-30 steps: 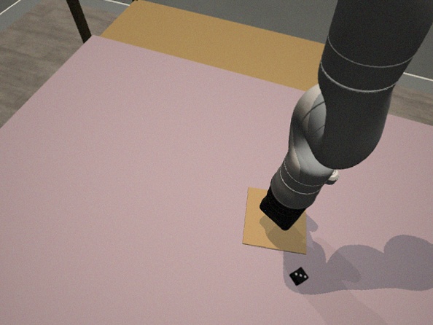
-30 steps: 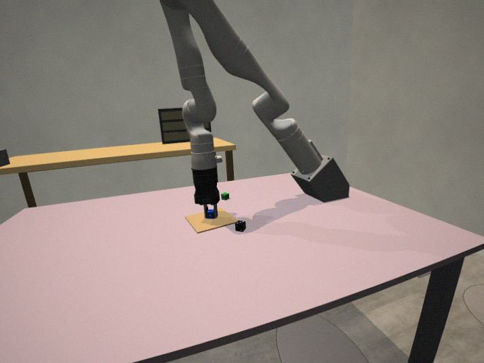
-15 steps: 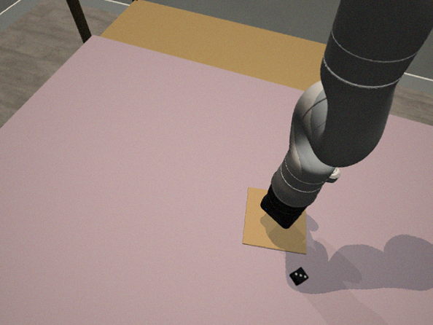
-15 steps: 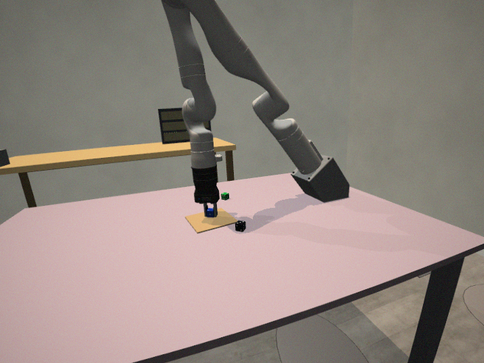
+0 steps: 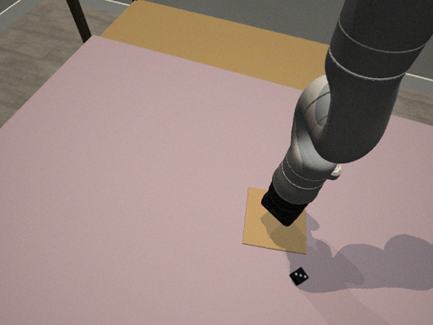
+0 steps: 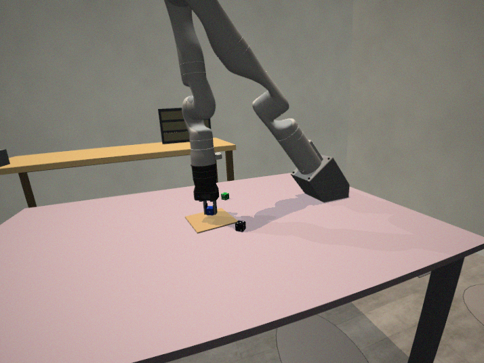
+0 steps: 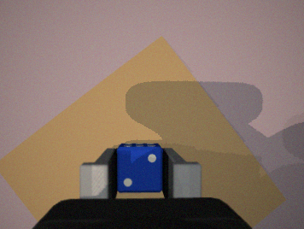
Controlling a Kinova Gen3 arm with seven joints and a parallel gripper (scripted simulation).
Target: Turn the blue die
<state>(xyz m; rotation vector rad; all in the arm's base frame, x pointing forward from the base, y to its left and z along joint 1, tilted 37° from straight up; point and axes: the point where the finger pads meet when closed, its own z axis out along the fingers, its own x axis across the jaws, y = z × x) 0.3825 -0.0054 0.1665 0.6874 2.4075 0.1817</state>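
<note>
Now: hand 1 cm short of the tan mat, 1 cm to the right of it and 3 cm above it. From my hand the other things lie so: blue die (1 cm below); then black die (6 cm behind, 13 cm to the left, 2 cm below); then green die (11 cm behind, 16 cm to the right, 2 cm below).
</note>
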